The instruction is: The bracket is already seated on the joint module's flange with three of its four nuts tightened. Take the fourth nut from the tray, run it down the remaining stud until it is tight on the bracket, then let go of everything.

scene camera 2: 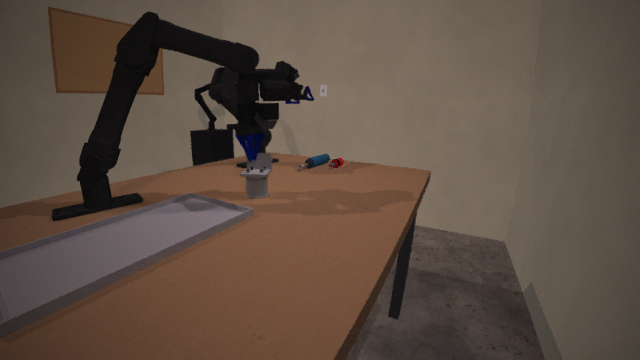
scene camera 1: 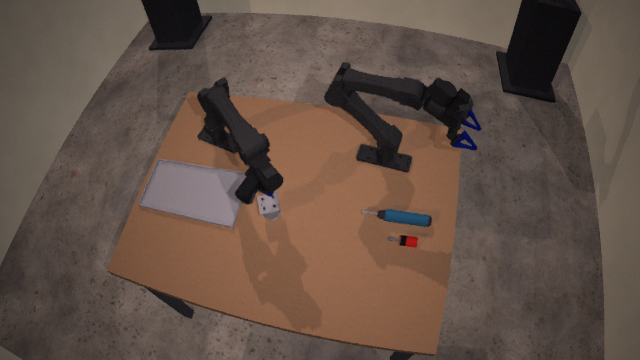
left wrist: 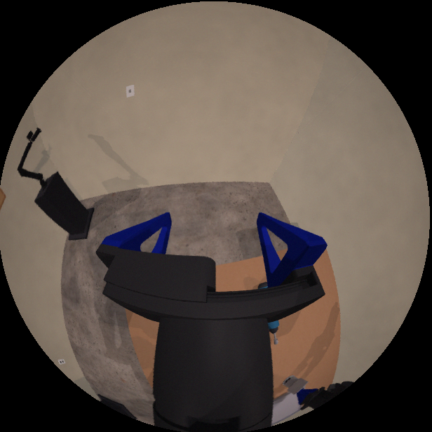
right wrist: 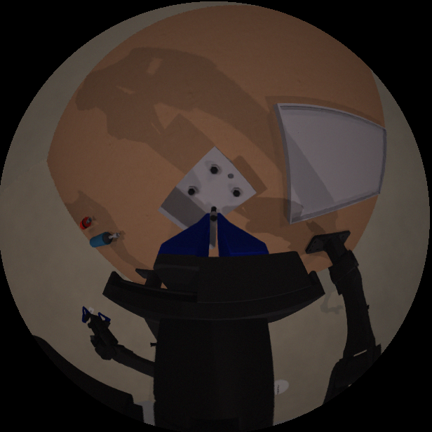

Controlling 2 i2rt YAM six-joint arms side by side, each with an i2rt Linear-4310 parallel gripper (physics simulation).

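Places are measured from the left arm's base along level axes (x back, y right, z up), in metres.
Where they show: left gripper, fingertip midpoint: (scene camera 2: 306, 101) (scene camera 1: 478, 139); right gripper, fingertip midpoint: (scene camera 2: 252, 160) (scene camera 1: 270, 194); left arm's base at its link origin: (scene camera 1: 384, 158); right arm's base at its link origin: (scene camera 2: 99, 207) (scene camera 1: 220, 139).
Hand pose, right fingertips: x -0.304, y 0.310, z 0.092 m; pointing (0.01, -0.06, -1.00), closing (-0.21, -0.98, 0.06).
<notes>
Each offset is from my right fingertips to the top centre of the thing. Level surfaces: height alone.
The pale bracket (scene camera 1: 269, 203) (scene camera 2: 256, 173) (right wrist: 214, 186) sits on the round grey joint module {dx -0.019, dy +0.003, dz -0.018 m} (scene camera 2: 257, 188). Three tightened nuts (right wrist: 214, 170) (right wrist: 191, 191) (right wrist: 236, 192) show on it in the right wrist view. The dark tip of the fourth stud (right wrist: 214, 209) shows just beyond my right fingertips. My right gripper (scene camera 2: 252, 158) (right wrist: 213, 217) is shut on a small nut and holds it a little above the bracket; the fingers partly hide the nut. My left gripper (scene camera 1: 478, 139) (left wrist: 213, 216) is open and empty, far from the bracket. The tray {dx -0.032, dy +0.331, dz -0.076 m} (scene camera 1: 190, 194) (scene camera 2: 125, 235) (right wrist: 335, 150) lies beside the bracket.
A blue screwdriver {dx +0.076, dy -0.411, dz -0.051 m} (scene camera 1: 407, 218) (scene camera 2: 317, 160) (right wrist: 101, 240) and a short red-and-black screwdriver {dx -0.003, dy -0.451, dz -0.058 m} (scene camera 1: 409, 241) (scene camera 2: 338, 162) (right wrist: 86, 223) lie on the table {dz -0.092 m} (scene camera 1: 350, 290) at the right of scene camera 1. The bracket's upright flange (scene camera 2: 263, 161) rises close to my right fingers.
</notes>
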